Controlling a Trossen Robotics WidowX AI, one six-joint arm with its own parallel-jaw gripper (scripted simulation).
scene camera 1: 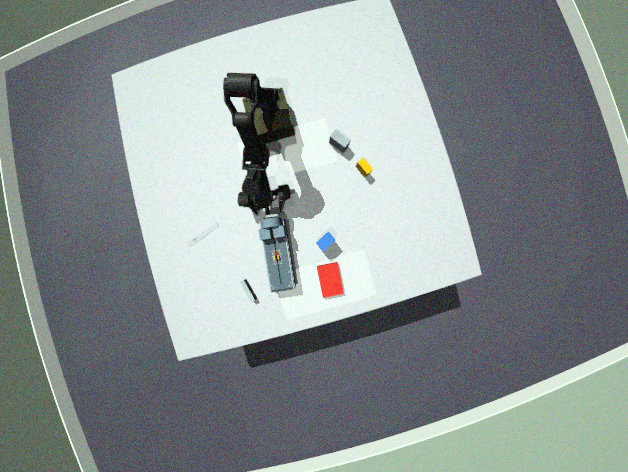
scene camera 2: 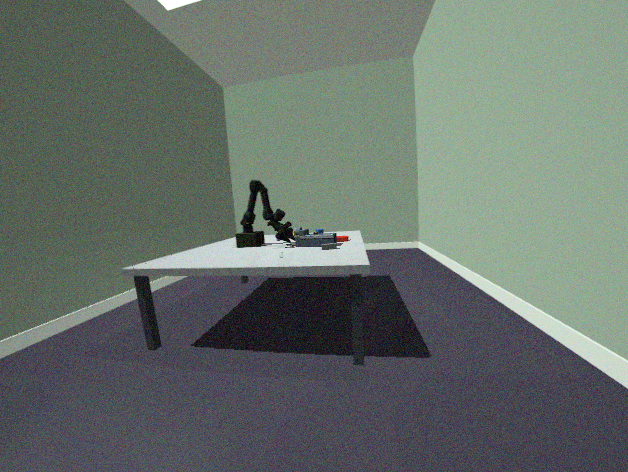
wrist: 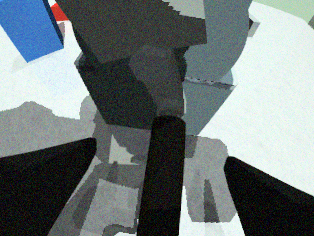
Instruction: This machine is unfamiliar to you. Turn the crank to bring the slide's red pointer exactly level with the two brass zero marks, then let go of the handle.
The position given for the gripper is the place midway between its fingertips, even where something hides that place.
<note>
The gripper [scene camera 1: 269, 213] is open, holding nothing. Further things: a slide machine [scene camera 1: 273, 234].
The gripper is seen too in the wrist view [wrist: 161, 155]. The slide machine shows as well in the wrist view [wrist: 207, 73].
</note>
